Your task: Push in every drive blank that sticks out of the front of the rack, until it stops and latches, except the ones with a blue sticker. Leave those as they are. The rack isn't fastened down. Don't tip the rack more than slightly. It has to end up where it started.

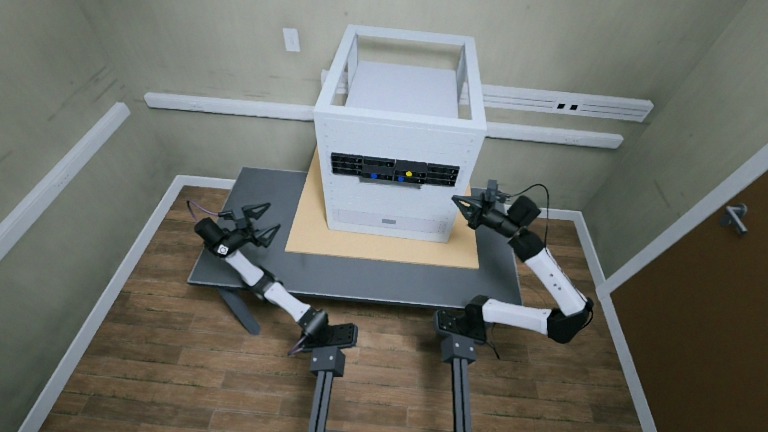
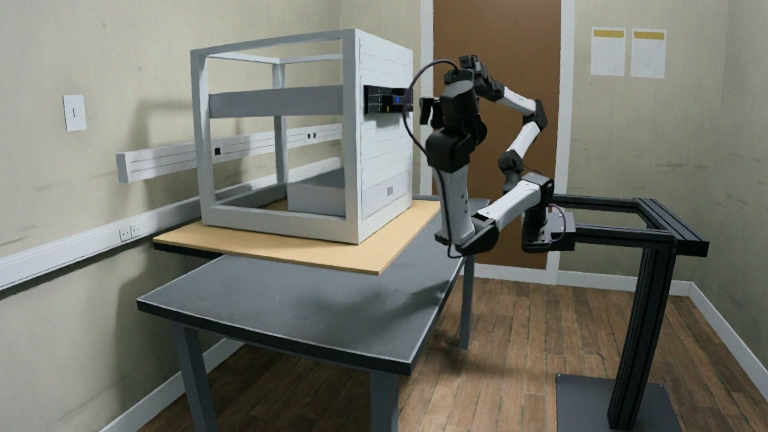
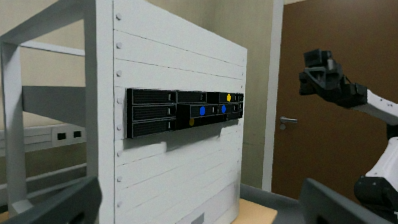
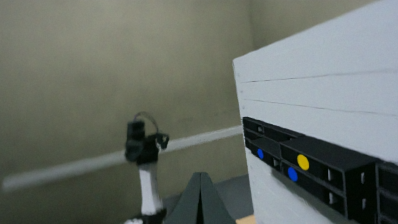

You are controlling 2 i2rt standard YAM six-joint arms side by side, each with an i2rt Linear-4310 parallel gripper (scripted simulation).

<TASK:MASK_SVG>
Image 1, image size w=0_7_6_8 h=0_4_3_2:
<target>left gripper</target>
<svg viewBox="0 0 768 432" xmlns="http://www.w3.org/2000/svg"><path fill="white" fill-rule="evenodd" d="M269 202L245 205L241 208L247 227L239 229L232 210L228 212L227 210L221 211L224 220L233 220L236 226L234 230L227 234L230 237L228 242L233 248L239 249L248 242L257 247L262 245L264 248L270 246L281 224L278 223L259 231L254 229L253 223L249 219L249 217L253 217L257 221L271 206Z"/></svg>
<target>right gripper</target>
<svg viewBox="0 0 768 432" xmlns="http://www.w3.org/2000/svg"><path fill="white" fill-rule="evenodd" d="M451 197L452 202L467 221L466 226L473 231L480 224L494 231L494 229L498 228L497 223L501 224L504 214L493 209L496 201L493 201L493 203L485 201L485 194L483 193L479 196L453 195ZM496 185L495 196L500 197L499 203L505 204L506 194L497 191L498 185Z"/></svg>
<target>white rack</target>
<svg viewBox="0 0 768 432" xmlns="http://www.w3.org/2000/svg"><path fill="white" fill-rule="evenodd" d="M348 24L313 111L328 229L447 243L458 213L458 208L452 202L451 197L453 195L464 196L487 131L474 37ZM331 154L335 152L362 155L363 157L395 159L395 164L396 159L425 162L427 165L428 163L459 166L460 171L455 186L428 183L424 185L362 178L362 176L333 173ZM465 78L467 78L470 120L458 119L457 103L459 105ZM348 60L348 87L350 92L345 107L332 106ZM358 35L462 45L457 70L368 61L358 62Z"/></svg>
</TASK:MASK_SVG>
